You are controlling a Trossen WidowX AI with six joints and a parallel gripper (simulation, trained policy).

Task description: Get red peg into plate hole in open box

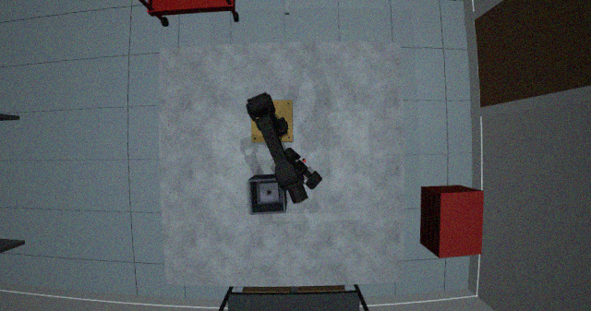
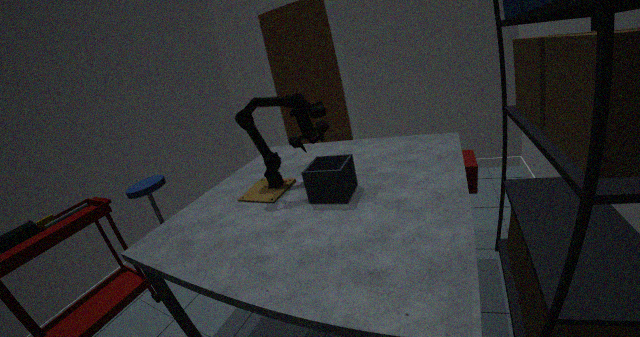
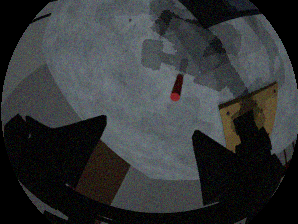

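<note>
The red peg lies 1 cm behind my gripper tip, 1 cm to the right of it and 11 cm below it. Also, from my gripper tip: grey plate 12 cm ahead, 20 cm to the right, 10 cm below.
</note>
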